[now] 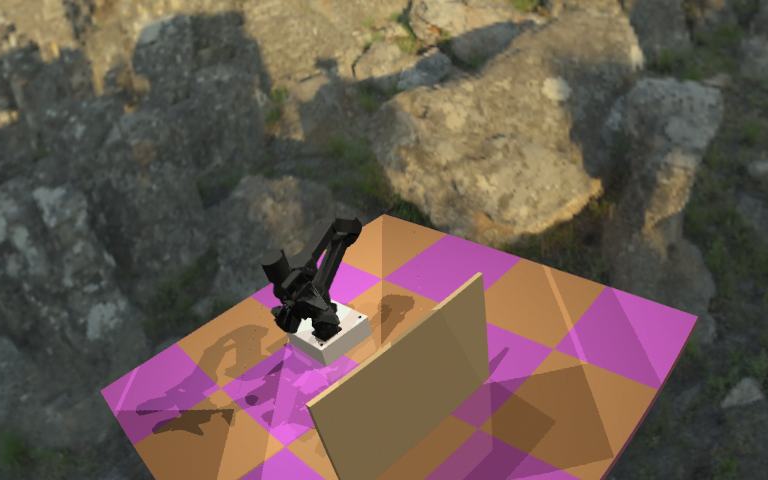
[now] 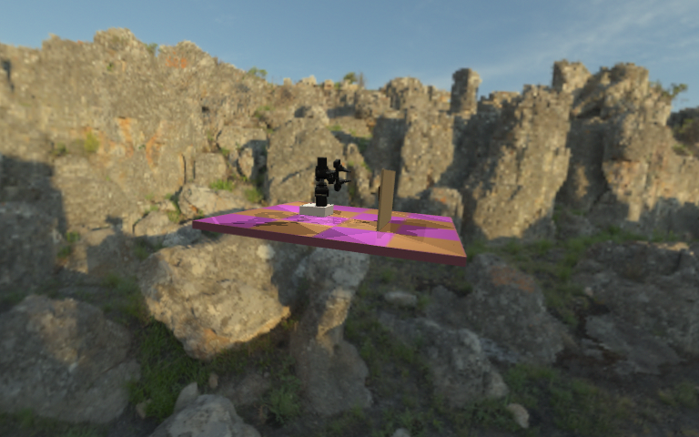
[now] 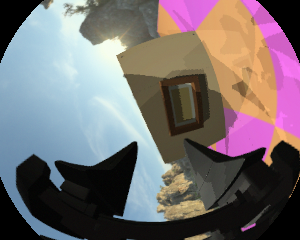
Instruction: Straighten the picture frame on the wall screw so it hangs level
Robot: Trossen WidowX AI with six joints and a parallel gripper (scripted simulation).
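The picture frame is 21 cm ahead of my gripper tip, 9 cm below it and 2 cm to the left of it. Also, from my gripper tip: wall panel 22 cm ahead, 11 cm below.
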